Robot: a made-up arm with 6 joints. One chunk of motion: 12 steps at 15 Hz.
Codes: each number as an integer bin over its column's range. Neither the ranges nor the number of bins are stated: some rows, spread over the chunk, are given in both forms.
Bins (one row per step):
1: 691 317 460 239 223 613
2: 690 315 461 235 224 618
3: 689 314 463 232 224 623
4: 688 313 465 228 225 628
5: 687 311 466 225 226 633
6: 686 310 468 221 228 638
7: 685 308 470 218 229 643
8: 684 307 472 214 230 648
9: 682 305 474 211 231 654
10: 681 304 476 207 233 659
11: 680 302 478 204 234 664
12: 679 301 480 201 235 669
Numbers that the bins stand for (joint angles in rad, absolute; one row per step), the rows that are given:
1: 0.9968 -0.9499 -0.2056 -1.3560 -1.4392 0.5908
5: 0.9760 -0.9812 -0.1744 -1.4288 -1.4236 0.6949
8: 0.9604 -1.0020 -0.1431 -1.4861 -1.4028 0.7730
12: 0.9343 -1.0332 -0.1015 -1.5538 -1.3768 0.8823
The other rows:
2: 0.9916 -0.9604 -0.2004 -1.3768 -1.4340 0.6168
3: 0.9864 -0.9656 -0.1900 -1.3924 -1.4340 0.6428
4: 0.9812 -0.9708 -0.1796 -1.4132 -1.4288 0.6689
6: 0.9708 -0.9864 -0.1640 -1.4496 -1.4132 0.7209
7: 0.9656 -0.9968 -0.1536 -1.4653 -1.4080 0.7469
9: 0.9499 -1.0124 -0.1327 -1.5017 -1.3976 0.8042
10: 0.9447 -1.0176 -0.1223 -1.5225 -1.3872 0.8302
11: 0.9395 -1.0280 -0.1119 -1.5381 -1.3820 0.8563

